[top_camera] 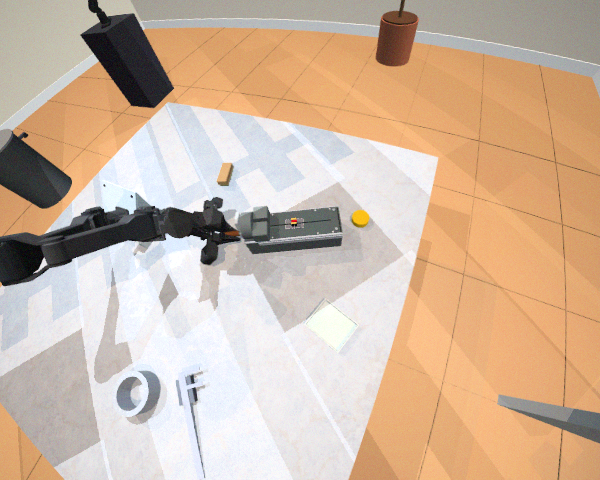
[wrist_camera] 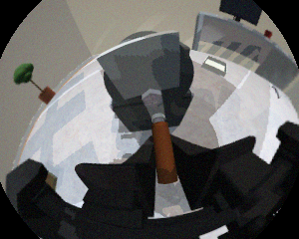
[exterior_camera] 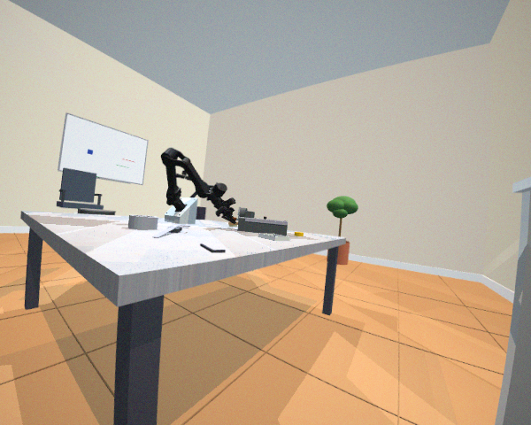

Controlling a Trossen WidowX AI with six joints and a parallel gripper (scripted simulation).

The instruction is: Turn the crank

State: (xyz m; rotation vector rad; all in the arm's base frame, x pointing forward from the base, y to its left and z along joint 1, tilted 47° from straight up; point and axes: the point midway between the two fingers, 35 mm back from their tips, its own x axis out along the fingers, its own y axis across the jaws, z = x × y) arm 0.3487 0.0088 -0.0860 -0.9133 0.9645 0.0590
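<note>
The orange-brown crank handle lies 2 cm behind my gripper tip, 2 cm above it and 1 cm to the right of it. The rest, counted from my gripper tip: tan block: 22 cm to the left, 19 cm behind, 2 cm below; then pale square tile: 32 cm ahead, 14 cm to the right, 3 cm below; then red pointer: 15 cm ahead, 7 cm to the left, 5 cm above.
</note>
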